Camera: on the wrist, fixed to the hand. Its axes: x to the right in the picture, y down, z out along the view.
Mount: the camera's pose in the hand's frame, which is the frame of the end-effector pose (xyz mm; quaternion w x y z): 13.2 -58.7 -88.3 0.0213 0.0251 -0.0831 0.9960
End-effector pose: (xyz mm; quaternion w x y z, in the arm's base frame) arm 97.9 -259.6 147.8 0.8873 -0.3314 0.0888 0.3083
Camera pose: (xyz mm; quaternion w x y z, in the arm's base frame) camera 148.1 -344.6 106.8 0.2725 -0.1293 -0.2660 -0.9156
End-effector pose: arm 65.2 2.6 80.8 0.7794 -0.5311 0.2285 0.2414
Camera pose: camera 103.0 -97.2 85.6 0.1915 -0.2559 -0.4751 -0.8198
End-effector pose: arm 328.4 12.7 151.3 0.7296 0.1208 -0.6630 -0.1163
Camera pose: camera 417.0 -45.1 136.2 0.0732 -0.6491 -0.1980 0.7308
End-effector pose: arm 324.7 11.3 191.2 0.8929 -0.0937 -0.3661 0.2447
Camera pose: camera 416.2 -31.6 156.5 0.2528 0.3239 -0.0175 -0.9115
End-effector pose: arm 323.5 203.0 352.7 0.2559 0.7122 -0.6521 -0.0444
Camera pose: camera 413.7 218.6 407.9 0.0224 0.6316 0.7456 -0.2111
